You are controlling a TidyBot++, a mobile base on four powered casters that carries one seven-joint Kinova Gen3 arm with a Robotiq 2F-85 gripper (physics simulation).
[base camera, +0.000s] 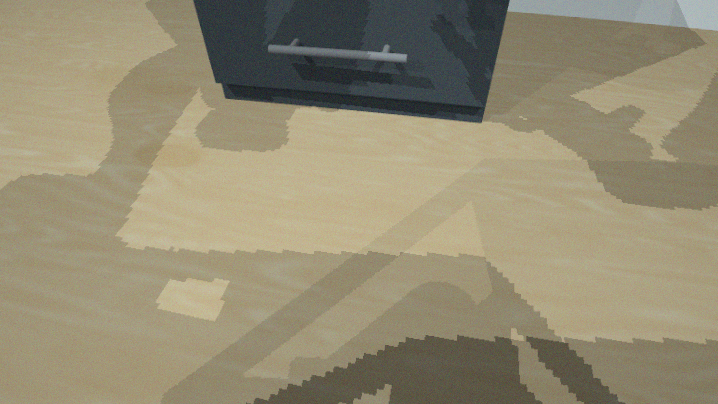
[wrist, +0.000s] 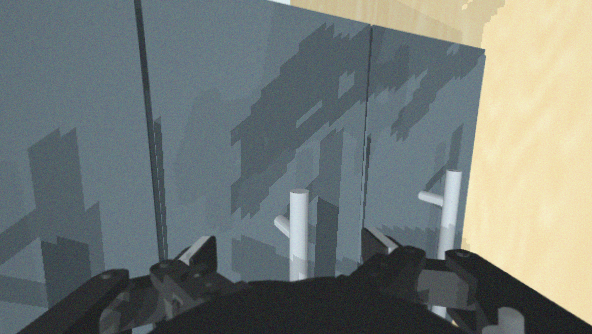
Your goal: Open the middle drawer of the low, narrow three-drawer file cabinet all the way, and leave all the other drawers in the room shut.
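Places are measured from the arm's base along level axes (x down, y ahead, z right), in millimetres.
Pixels of known places: gripper, fingertip midpoint: (wrist: 289, 247).
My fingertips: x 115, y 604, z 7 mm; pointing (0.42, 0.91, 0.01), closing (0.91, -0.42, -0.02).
For each thing: its top centre in the pictures, then the offset to it from my fingertips. "pt": a spot on its surface instead. Level surfaces: height alone.
- middle drawer's light bar handle, surface spot: (wrist: 299, 230) pt dx +8, dy +1, dz +9 mm
- bottom drawer's handle, surface spot: (wrist: 451, 215) pt dx +161, dy +5, dz -7 mm
- wooden floor, its level: dx +281 mm
The dark blue-grey file cabinet (base camera: 331, 25) (wrist: 210, 75) stands on the floor; its lower front shows at the top of the base view. In the wrist view it appears turned sideways, with its fronts side by side and the floor at the right. The middle drawer's light bar handle (wrist: 299, 230) runs upright in that view. The bottom drawer's handle (base camera: 336, 52) (wrist: 451, 215) is to its right. My gripper (wrist: 289, 247) is open and empty, its fingertips on either side of the middle handle in the image. How far ahead the handle is, I cannot tell. The lower handle ends are hidden.
Part of the top drawer's front (wrist: 65, 75) shows at the left of the wrist view; its handle does not show. The wooden floor (base camera: 301, 200) (wrist: 540, 150) carries several shadows. A pale wall (base camera: 602, 10) stands behind the cabinet at the right.
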